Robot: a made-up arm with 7 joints.
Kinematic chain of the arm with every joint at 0, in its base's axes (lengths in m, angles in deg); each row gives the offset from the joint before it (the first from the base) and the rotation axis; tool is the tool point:
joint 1: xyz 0 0.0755 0 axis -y
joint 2: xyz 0 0.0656 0 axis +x
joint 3: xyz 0 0 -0.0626 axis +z
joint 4: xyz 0 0 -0.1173 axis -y
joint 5: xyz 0 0 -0.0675 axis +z
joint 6: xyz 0 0 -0.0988 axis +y
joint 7: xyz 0 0 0 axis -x
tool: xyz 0 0 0
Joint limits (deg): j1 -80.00..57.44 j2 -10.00..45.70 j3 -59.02..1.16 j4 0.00..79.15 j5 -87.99..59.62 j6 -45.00..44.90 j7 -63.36..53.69
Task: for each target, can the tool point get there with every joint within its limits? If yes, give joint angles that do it. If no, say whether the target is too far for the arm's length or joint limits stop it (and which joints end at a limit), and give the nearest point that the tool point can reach.
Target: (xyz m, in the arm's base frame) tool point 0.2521 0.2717 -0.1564
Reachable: yes | joints 44.67 39.88 -50.70 41.16 -62.41 -11.45 -29.37
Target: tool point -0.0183 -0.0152 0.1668
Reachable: no: joint limits stop it (at a limit: joint 1, joint 2, joint 4) | nearest point 0.2094 -0.0237 -0.0165 | short by 0.292 m
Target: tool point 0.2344 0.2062 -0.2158
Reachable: yes | joints 29.07 19.28 -21.03 40.13 -58.72 2.59 7.77
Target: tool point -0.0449 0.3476 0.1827
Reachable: no: joint limits stop it (at a limit: joint 1, joint 2, joint 3, joint 4) | nearest point 0.2102 0.2946 0.0595 | short by 0.288 m
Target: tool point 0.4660 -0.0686 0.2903
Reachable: no: too far | nearest point 0.2511 0.0535 0.0235 | short by 0.364 m
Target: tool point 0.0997 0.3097 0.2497
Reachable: no: joint limits stop it (at a limit: joint 1, joint 2, joint 3, joint 4) | nearest point 0.2102 0.2946 0.0595 | short by 0.220 m
